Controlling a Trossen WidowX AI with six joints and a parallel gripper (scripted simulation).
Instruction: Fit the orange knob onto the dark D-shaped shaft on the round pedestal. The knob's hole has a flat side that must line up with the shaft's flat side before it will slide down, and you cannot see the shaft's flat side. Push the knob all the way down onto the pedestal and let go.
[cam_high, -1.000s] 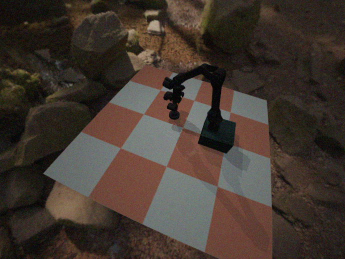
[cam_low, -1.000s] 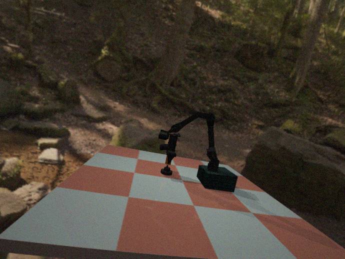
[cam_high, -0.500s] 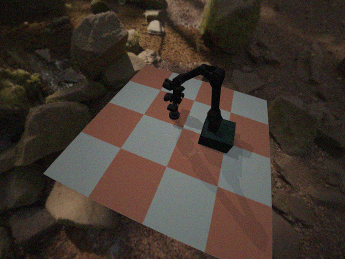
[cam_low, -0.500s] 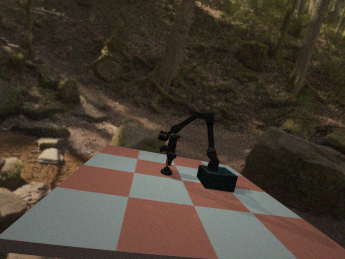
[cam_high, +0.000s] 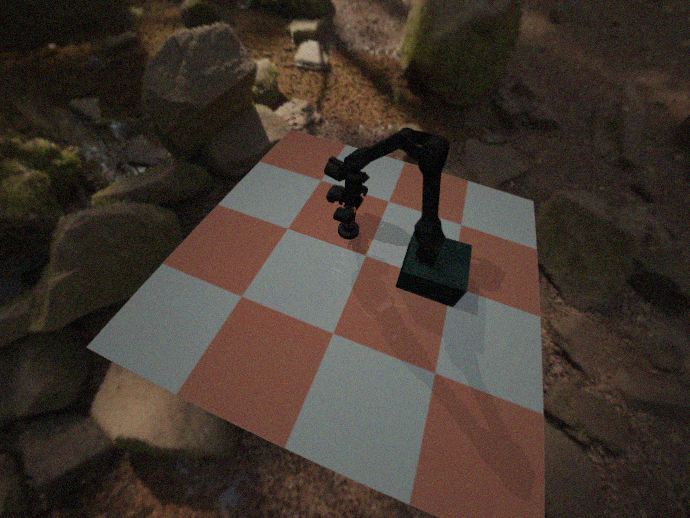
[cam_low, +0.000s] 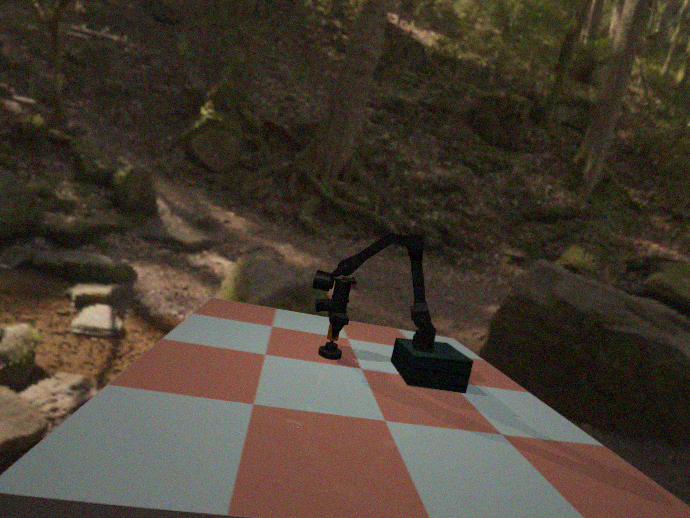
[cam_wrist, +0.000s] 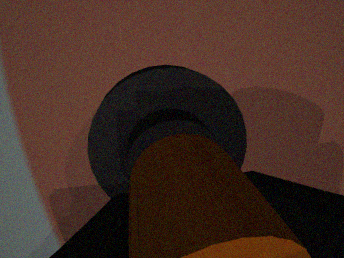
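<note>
Right now the orange knob is 2 cm above my gripper tip. Also, from my gripper tip: round pedestal (4 cm below).
</note>
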